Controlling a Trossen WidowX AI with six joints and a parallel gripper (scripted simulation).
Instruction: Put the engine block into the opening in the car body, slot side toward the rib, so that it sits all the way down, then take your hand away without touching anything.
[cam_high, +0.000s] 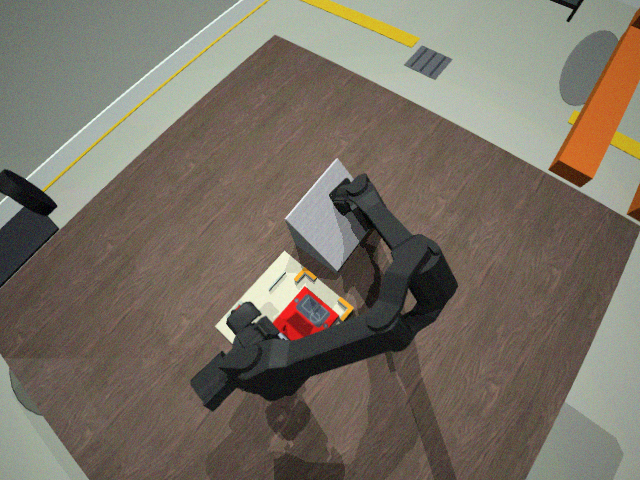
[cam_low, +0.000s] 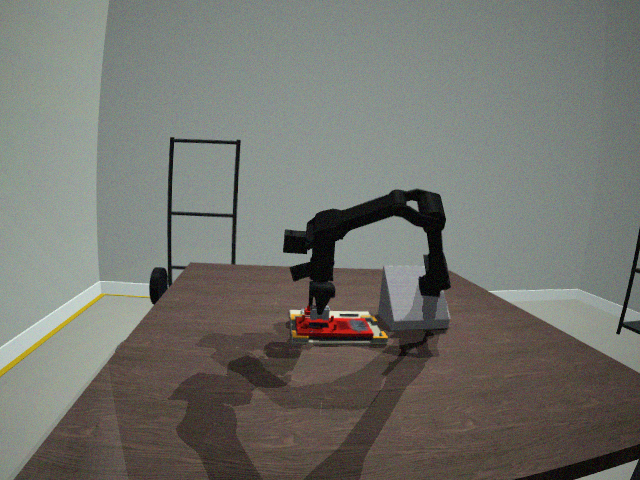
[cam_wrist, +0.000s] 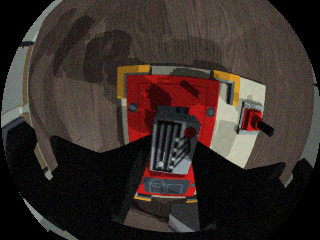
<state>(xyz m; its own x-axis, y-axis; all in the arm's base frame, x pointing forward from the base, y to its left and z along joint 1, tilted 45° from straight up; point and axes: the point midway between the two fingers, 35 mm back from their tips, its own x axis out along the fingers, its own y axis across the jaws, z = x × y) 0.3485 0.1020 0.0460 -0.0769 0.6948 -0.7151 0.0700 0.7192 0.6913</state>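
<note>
The grey engine block is 10 mm below my gripper tip. From my gripper tip the other things lie so: black post: 130 mm to the right, 30 mm below, 10 mm ahead.
</note>
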